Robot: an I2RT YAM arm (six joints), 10 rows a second.
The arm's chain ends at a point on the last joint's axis. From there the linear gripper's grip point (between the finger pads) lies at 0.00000 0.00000 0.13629 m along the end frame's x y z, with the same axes.
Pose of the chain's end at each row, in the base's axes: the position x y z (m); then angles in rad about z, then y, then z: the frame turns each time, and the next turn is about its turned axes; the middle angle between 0 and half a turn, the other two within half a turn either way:
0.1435 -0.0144 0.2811 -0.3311 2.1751 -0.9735
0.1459 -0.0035 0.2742 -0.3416 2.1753 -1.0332
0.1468 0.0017 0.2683 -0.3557 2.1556 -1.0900
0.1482 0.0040 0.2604 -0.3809 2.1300 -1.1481
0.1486 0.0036 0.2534 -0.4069 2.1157 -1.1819
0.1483 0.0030 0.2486 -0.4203 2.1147 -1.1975
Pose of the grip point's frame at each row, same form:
0.2496 -0.0509 0.2037 -0.3311 2.1751 -0.9735
0.2516 -0.0411 0.1967 -0.3416 2.1753 -1.0332
0.2533 -0.0379 0.1931 -0.3557 2.1556 -1.0900
0.2555 -0.0389 0.1881 -0.3809 2.1300 -1.1481
0.2556 -0.0425 0.1828 -0.4069 2.1157 -1.1819
0.2548 -0.0446 0.1781 -0.4203 2.1147 -1.1975

